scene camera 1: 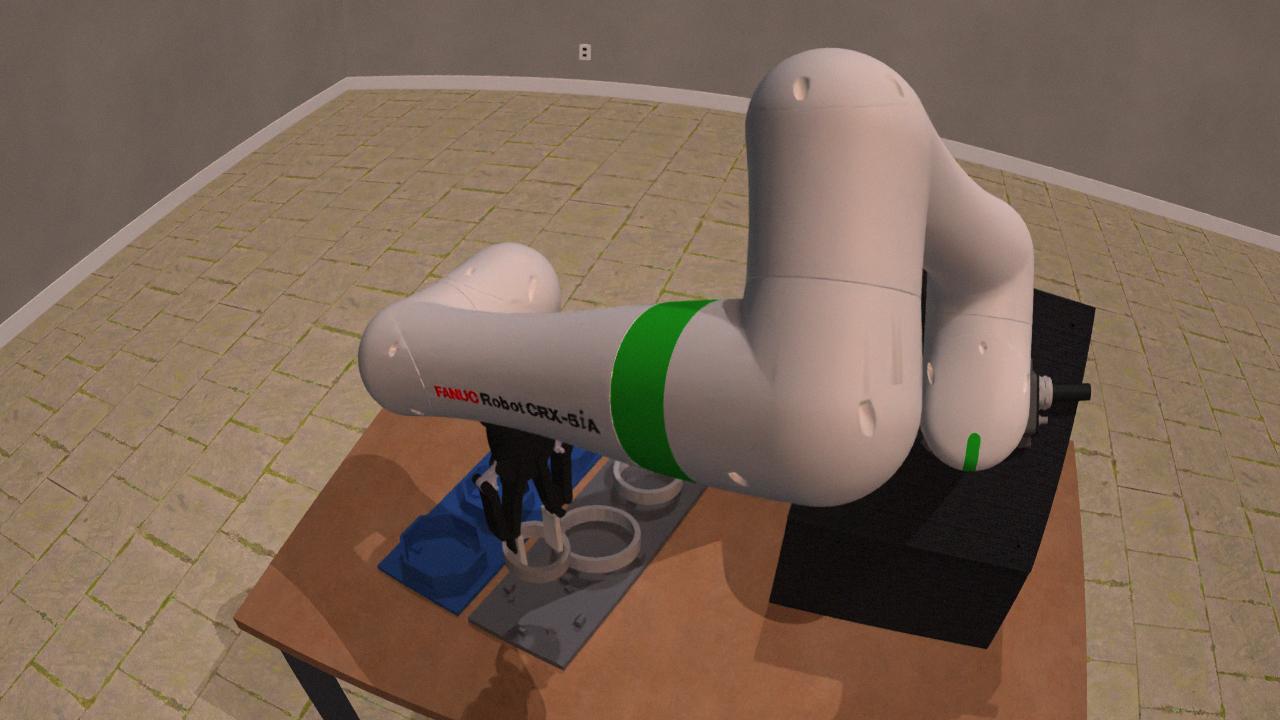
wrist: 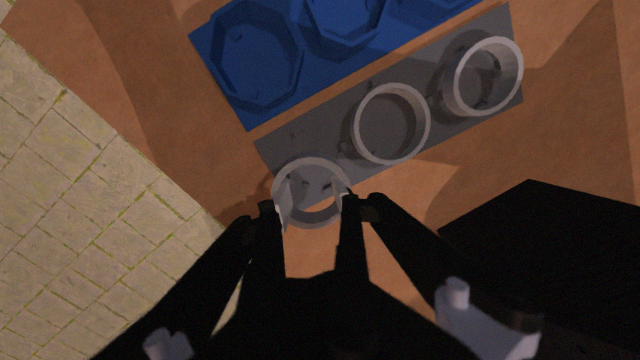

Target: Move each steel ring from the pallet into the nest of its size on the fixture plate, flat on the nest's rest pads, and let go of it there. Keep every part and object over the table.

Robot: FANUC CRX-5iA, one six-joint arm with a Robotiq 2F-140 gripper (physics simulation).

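Places are measured from the arm's base along level axes (x left, y ahead, z down), in millimetres.
Pixels of known places: gripper, fingertip midpoint: (scene camera 1: pixel 537 556) (wrist: pixel 311 189).
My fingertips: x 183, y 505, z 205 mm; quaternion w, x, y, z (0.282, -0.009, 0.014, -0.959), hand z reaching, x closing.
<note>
Ahead of a thing's pixels: the offset from my fingertips to its top centre. "*": to the spot under its first point. Level surfaces: height alone.
My gripper (scene camera 1: pixel 537 548) (wrist: pixel 311 189) has both fingertips inside the smallest steel ring @(dx +0, dy +0, dz -24 mm) (scene camera 1: pixel 539 571) (wrist: pixel 311 161), against its inner wall. It holds the ring raised above the near end of the grey plate @(* dx +30, dy +57, dz +129 mm) (scene camera 1: pixel 501 617) (wrist: pixel 280 145), partly past its edge in the wrist view. Small pads show on that end. The largest ring @(dx -144, dy -35, dz +87 mm) (scene camera 1: pixel 597 564) (wrist: pixel 395 86) is at the plate's middle and the third ring @(dx -291, dy -75, dz +90 mm) (scene camera 1: pixel 646 494) (wrist: pixel 497 39) at its far end. The blue board @(* dx +15, dy +148, dz +133 mm) (scene camera 1: pixel 447 595) (wrist: pixel 247 120) beside it has octagonal recesses; those in view hold no ring. The arm hides part of both plates.
The wooden table @(dz +141 mm) (scene camera 1: pixel 698 626) (wrist: pixel 165 100) carries both plates; its edge is at the left in the wrist view, with stone floor beyond. A large black block (scene camera 1: pixel 895 555) (wrist: pixel 530 225) stands at the right. The white arm (scene camera 1: pixel 537 358) reaches over the plates.
</note>
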